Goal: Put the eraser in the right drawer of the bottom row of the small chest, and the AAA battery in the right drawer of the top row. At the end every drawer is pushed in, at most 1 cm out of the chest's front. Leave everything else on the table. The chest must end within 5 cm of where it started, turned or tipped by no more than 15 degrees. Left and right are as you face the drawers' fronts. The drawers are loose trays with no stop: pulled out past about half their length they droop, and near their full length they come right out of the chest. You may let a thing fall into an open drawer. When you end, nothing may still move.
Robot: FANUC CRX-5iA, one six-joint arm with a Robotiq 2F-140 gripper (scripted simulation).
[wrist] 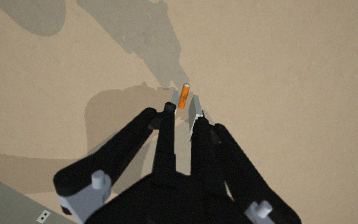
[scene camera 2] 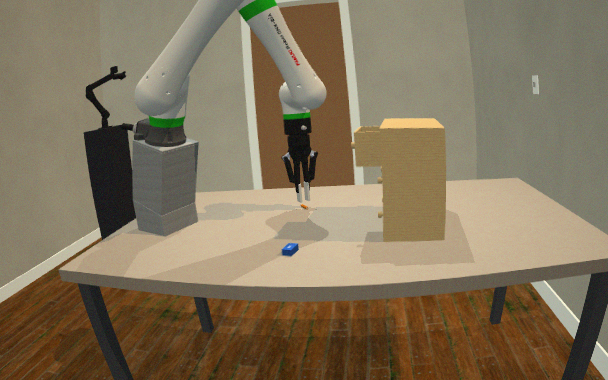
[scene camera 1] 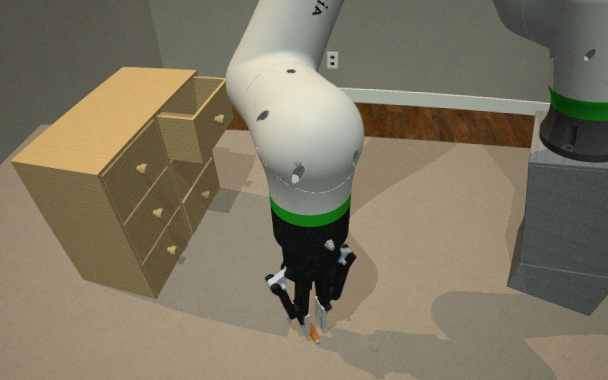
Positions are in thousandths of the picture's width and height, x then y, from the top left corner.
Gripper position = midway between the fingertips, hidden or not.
I see my gripper (scene camera 1: 514,859) and a chest (scene camera 1: 101,446).
The chest also shows in scene camera 2 (scene camera 2: 680,422). My gripper shows as well in the wrist view (wrist: 513,449) and in scene camera 2 (scene camera 2: 499,530).
